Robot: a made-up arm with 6 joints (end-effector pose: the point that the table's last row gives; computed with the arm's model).
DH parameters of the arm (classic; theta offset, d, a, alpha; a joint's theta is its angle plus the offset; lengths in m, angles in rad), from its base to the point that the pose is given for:
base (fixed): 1.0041 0 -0.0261 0
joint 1: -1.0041 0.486 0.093 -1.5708
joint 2: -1.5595 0 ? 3.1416
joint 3: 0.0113 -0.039 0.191 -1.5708
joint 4: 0 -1.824 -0.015 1.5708
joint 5: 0 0.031 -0.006 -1.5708
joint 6: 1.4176 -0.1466 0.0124 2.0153
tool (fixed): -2.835 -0.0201 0 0
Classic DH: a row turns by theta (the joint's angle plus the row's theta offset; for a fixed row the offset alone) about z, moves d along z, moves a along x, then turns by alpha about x.
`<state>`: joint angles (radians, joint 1 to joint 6).
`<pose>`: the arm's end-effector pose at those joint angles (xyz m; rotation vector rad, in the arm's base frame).
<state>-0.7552 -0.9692 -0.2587 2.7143 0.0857 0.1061</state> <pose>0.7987 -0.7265 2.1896 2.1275 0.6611 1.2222</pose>
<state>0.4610 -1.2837 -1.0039 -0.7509 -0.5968 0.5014</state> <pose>1.2799 0.7310 1.2329 -0.3437 0.6305 -0.3332</pose>
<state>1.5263 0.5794 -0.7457 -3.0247 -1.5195 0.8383</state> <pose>-0.0543 1.0887 -0.8132 0.1590 2.3775 0.9464</pose>
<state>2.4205 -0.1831 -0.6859 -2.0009 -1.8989 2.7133</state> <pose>-1.4018 0.9403 0.2428 0.6612 -0.2128 2.4787</pose>
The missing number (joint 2, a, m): 0.442
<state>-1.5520 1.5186 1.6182 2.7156 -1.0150 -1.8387</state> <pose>0.0360 -2.4231 1.0055 0.6244 0.4474 2.4796</pose>
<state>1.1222 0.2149 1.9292 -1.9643 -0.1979 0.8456</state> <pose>-0.2365 -0.2173 2.8237 1.1045 0.0282 1.1556</pose>
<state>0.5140 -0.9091 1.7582 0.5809 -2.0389 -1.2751</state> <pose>-1.6101 -0.9773 1.4962 1.4294 0.9499 -0.0844</pose>
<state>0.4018 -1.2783 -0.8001 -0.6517 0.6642 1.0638</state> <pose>1.1966 0.4700 1.6990 0.3910 -0.3765 -1.3740</pose>
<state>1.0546 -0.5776 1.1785 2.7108 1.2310 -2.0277</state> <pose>-0.3943 -0.4689 2.6666 -0.1085 -0.9205 -0.2417</pose>
